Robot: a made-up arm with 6 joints.
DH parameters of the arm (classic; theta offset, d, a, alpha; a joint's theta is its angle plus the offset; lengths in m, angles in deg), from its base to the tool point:
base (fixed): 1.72 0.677 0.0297 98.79
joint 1: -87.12 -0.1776 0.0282 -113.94
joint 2: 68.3 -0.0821 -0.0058 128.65
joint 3: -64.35 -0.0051 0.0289 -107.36
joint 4: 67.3 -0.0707 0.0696 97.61
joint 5: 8.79 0 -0.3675 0
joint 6: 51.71 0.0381 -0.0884 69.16
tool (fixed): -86.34 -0.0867 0 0
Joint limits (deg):
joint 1: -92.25..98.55
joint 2: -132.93..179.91
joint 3: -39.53..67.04
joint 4: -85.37..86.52
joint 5: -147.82..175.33
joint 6: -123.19..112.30
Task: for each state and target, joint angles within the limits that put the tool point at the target. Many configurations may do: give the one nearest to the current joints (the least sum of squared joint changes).
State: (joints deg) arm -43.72 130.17 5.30 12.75 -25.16 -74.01
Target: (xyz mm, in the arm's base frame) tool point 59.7 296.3 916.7
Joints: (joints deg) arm -40.86 126.97 16.89 -5.32 -34.05 -101.14
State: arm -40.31 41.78 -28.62 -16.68 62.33 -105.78
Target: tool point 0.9 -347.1 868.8
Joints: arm -43.84 19.91 8.55 -25.31 100.44 -80.66
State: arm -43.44 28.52 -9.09 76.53 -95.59 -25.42
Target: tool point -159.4 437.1 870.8
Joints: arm -19.36 20.26 -11.67 70.95 -63.99 -67.48
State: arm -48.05 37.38 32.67 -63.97 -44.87 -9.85
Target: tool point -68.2 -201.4 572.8
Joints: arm -72.74 26.85 67.04 -57.71 -21.47 10.62
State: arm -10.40 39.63 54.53 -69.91 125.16 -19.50
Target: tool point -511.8 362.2 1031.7
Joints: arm -31.64 15.91 62.74 -80.14 134.79 -11.26
